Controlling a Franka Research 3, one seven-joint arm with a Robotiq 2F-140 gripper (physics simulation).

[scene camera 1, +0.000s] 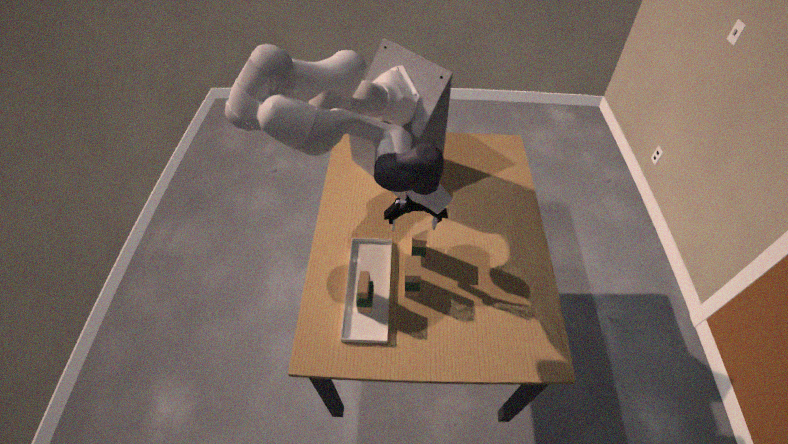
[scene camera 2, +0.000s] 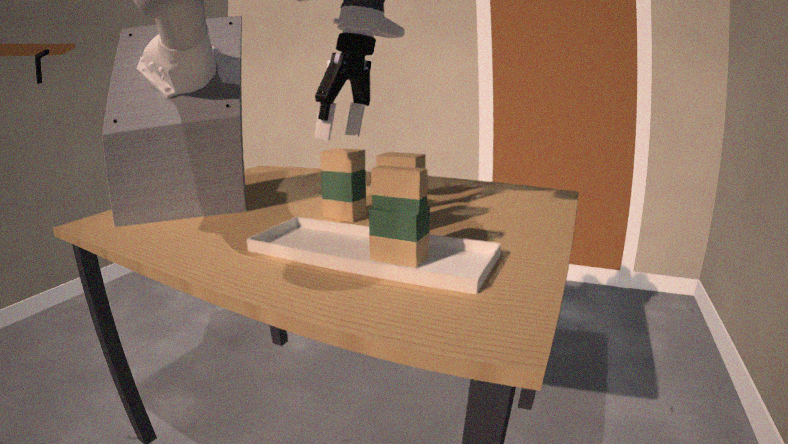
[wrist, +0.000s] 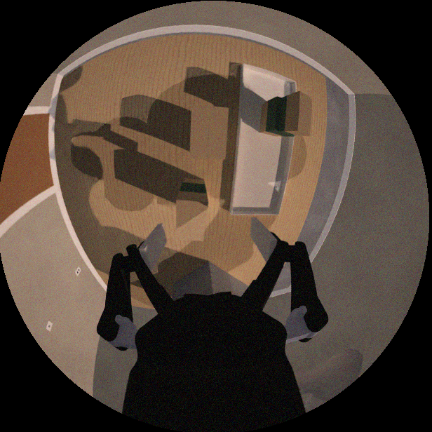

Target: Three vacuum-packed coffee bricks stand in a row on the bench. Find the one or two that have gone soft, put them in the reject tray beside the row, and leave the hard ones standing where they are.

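Observation:
One tan coffee brick with a green band (scene camera 1: 364, 289) (scene camera 2: 398, 220) (wrist: 282, 115) stands upright in the white reject tray (scene camera 1: 374, 329) (scene camera 2: 308, 242) (wrist: 255, 175). A second brick (scene camera 1: 419, 246) (scene camera 2: 342, 185) (wrist: 192, 200) stands on the bench beside the tray's end nearer the robot base. A third brick (scene camera 1: 412, 286) stands beside the tray; in scene camera 2 its top (scene camera 2: 401, 159) shows behind the tray brick, and it is hard to make out in the wrist view. My gripper (scene camera 1: 414, 225) (scene camera 2: 338, 131) (wrist: 207, 229) is open and empty, above and slightly base-side of the second brick. Softness cannot be told.
The grey robot pedestal (scene camera 1: 441, 104) (scene camera 2: 176, 165) stands at the base end of the wooden bench (scene camera 1: 485, 347) (scene camera 2: 330, 314). The tray's low wall runs beside the two bench bricks. Long dark shadows of the bricks and arm fall across the bench.

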